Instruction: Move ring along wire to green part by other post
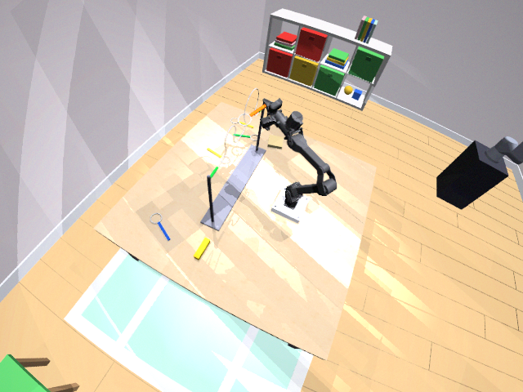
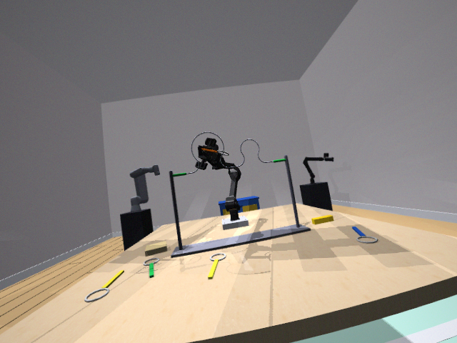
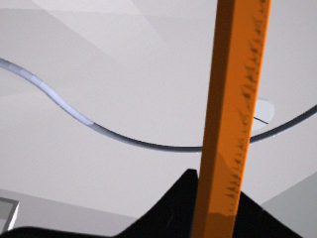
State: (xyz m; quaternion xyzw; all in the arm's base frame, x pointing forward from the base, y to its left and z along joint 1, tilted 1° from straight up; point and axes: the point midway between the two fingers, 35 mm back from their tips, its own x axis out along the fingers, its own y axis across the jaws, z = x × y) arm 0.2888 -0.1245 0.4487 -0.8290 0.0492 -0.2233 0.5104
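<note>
The orange-handled ring lies 10 mm ahead of my gripper tip, 80 mm to the left of it and 40 mm below it. Also, from my gripper tip: blue-handled ring (220 mm ahead, 600 mm to the left, 500 mm below); yellow block (40 mm behind, 600 mm to the left, 490 mm below); tan block (20 mm behind, 290 mm to the right, 490 mm below).
</note>
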